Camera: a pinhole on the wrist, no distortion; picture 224 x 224 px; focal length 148.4 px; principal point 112.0 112.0 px. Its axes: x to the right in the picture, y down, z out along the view. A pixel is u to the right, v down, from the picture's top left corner.
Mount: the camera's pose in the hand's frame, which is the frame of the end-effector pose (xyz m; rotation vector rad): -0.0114 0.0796 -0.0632 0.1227 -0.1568 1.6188
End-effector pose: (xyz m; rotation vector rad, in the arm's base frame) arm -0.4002 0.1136 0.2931 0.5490 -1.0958 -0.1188
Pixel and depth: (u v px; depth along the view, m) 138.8 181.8 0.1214
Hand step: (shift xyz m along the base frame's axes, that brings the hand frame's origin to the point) -0.0976 0.0704 -0.0014
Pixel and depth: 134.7 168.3 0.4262
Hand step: -0.4114 -0.0147 0.0034
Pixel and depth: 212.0 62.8 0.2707
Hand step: -0.2139 0.0769 0.2353
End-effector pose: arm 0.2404 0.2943 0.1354 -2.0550 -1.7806 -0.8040
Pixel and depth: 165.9 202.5 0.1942
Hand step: 0.1252 -0.0521 -0.1760
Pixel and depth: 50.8 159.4 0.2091
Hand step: -0.0231 0.0177 -0.1515
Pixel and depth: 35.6 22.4 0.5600
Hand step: -0.1594 0.5721 -0.1961
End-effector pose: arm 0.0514 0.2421 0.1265 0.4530 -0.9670 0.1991
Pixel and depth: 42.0 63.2 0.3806
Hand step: -0.0894 -0.2736 0.1894
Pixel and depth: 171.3 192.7 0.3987
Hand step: -0.4543 -0.0137 0.0122
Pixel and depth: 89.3 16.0 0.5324
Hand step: -0.1293 -0.2881 0.4704
